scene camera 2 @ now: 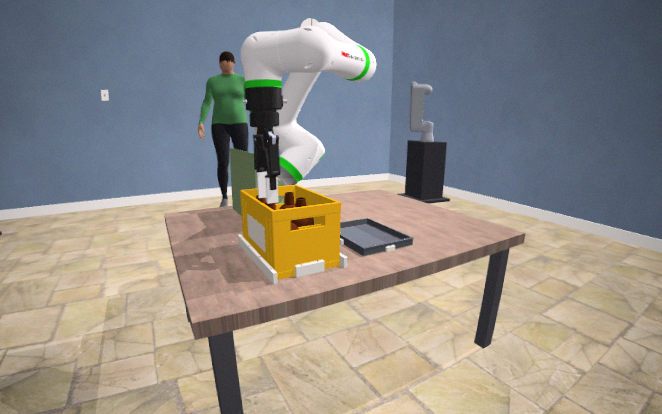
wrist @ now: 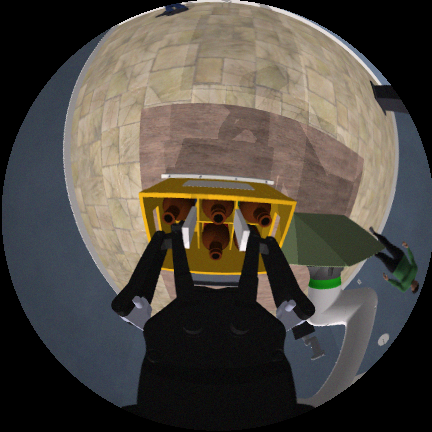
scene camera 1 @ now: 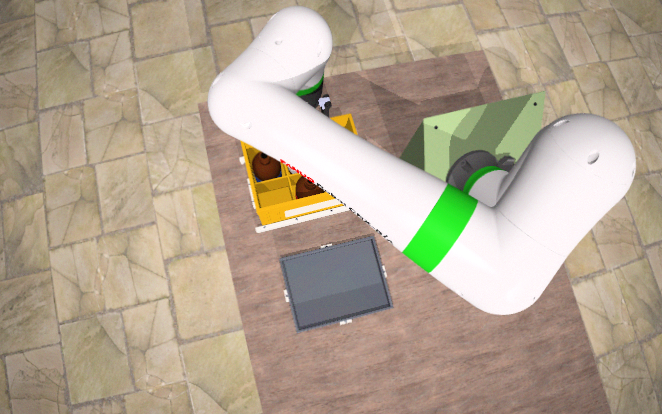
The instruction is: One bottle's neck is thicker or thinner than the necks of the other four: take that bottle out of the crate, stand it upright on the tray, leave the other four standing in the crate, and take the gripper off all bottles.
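Pixels of known places: gripper, fingertip midpoint: (scene camera 2: 268, 199) (wrist: 215, 215); arm's base, link origin: (wrist: 324, 260) (scene camera 1: 471, 176).
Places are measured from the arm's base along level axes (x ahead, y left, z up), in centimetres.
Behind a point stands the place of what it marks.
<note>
The yellow crate (scene camera 1: 272, 216) @(x 50.8, y 3.5, z -3.4 cm) (scene camera 2: 310, 250) @(x 54.9, y -4.7, z -7.0 cm) (wrist: 215, 267) @(x 39.9, y 1.4, z 3.1 cm) holds upright brown bottles. The wrist view shows a far-row left bottle (wrist: 170, 216) @(x 50.5, y -10.3, z 3.2 cm), middle bottle (wrist: 218, 214) @(x 42.0, y -12.3, z 3.2 cm) and right bottle (wrist: 263, 215) @(x 33.8, y -13.6, z 3.1 cm), and a near-row middle bottle (wrist: 215, 242) @(x 40.9, y -4.0, z 0.5 cm). Part of another shows behind the right finger. Which neck differs I cannot tell. My gripper (scene camera 2: 267, 196) @(x 42.6, y -12.4, z 4.0 cm) (wrist: 215, 215) @(x 42.6, y -12.4, z 4.0 cm) points down, fingers part-way apart and empty, tips at the crate's rim height, on either side of the far-row middle bottle's neck in the wrist view, not closed on it. The arm hides the fingertips in scene camera 1. The dark grey tray (scene camera 1: 332, 280) @(x 37.6, y 20.1, z -12.6 cm) (scene camera 2: 372, 236) @(x 37.4, y 23.3, z -12.5 cm) is empty.
White stops (scene camera 1: 300, 218) @(x 43.9, y 3.4, z -10.0 cm) (scene camera 2: 310, 268) @(x 56.1, y -5.2, z -11.3 cm) stand along the crate's base. A green panel (scene camera 1: 520, 125) @(x -12.0, y -9.4, z 8.3 cm) (scene camera 2: 243, 182) @(x 0.6, y -12.9, z 1.7 cm) (wrist: 335, 240) @(x 10.5, y -11.4, z 4.9 cm) stands beside the arm's base. A person (scene camera 2: 229, 100) (wrist: 404, 266) is behind the table, and a small grey robot (scene camera 2: 417, 110) stands on a black pedestal.
</note>
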